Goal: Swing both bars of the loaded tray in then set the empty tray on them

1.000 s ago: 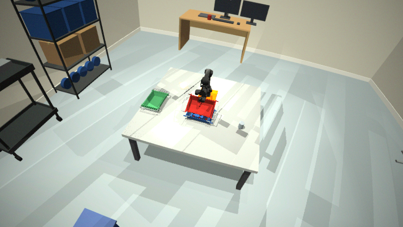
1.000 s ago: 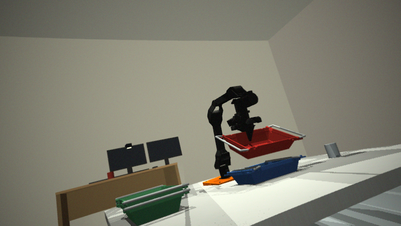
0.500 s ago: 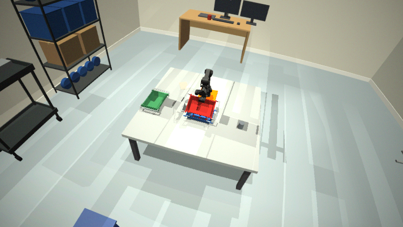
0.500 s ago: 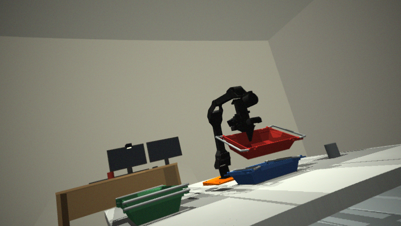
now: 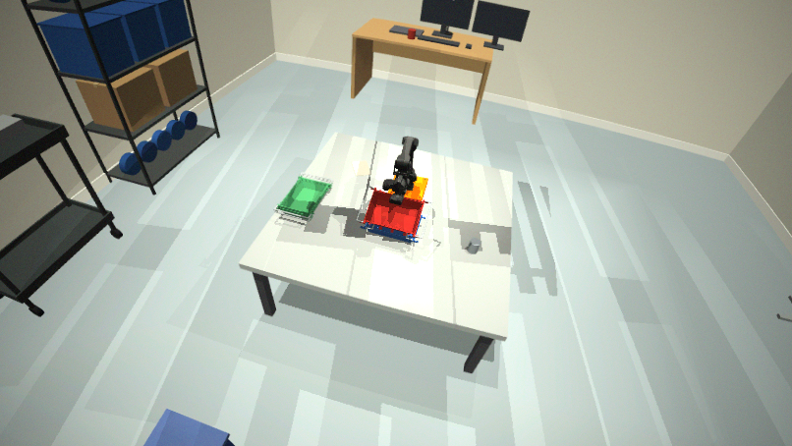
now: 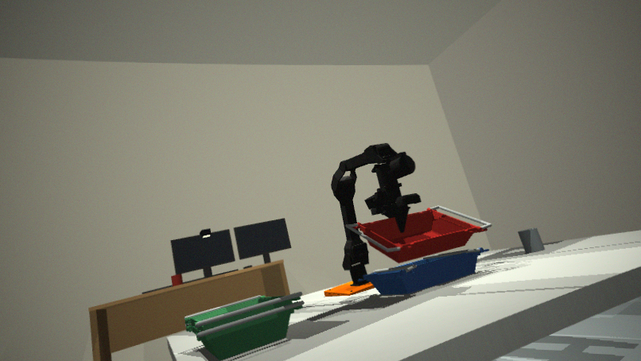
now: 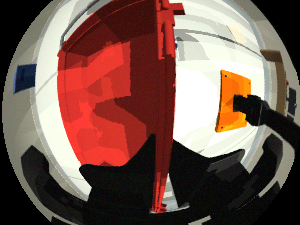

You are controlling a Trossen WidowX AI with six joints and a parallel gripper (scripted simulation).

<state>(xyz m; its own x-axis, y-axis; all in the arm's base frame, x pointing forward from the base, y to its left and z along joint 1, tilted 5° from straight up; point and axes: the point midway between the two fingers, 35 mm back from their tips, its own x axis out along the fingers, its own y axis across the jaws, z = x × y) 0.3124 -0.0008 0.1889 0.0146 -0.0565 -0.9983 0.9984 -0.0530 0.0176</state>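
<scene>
The red tray is 80 mm ahead of my gripper tip and 10 mm below it. The rest, counted from my gripper tip: paper: 420 mm behind, 320 mm to the right, 150 mm below; then grey cup: 440 mm to the left, 120 mm below, 70 mm ahead.
</scene>
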